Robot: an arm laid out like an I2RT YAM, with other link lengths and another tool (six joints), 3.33 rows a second.
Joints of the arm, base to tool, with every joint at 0 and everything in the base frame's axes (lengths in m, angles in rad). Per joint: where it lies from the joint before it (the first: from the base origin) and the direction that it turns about. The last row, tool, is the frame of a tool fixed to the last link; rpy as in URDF.
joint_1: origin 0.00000 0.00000 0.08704 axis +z
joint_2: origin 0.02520 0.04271 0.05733 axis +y
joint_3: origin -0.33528 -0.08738 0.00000 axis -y
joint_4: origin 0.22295 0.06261 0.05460 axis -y
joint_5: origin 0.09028 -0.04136 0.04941 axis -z
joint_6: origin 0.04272 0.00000 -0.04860 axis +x
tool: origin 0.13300 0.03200 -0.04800 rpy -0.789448 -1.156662 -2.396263
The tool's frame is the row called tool.
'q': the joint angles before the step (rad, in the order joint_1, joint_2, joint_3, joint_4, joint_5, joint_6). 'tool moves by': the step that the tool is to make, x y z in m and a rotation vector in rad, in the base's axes. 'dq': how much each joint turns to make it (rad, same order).
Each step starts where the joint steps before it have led.
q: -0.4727 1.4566 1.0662 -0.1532 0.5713 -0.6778
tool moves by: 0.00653 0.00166 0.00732 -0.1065 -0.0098 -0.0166
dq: 0.0570 -0.0053 -0.0697 0.1519 0.1086 -0.0561
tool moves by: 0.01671 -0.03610 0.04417 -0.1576 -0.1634 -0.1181
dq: -0.0240 0.0615 0.0189 0.2940 0.1135 -0.0552
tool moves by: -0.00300 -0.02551 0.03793 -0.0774 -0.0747 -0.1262
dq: -0.0283 0.0461 0.0954 0.0773 0.1021 -0.0341
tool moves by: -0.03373 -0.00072 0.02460 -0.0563 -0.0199 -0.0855
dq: -0.0182 -0.0611 -0.0311 0.0656 0.0685 -0.0649
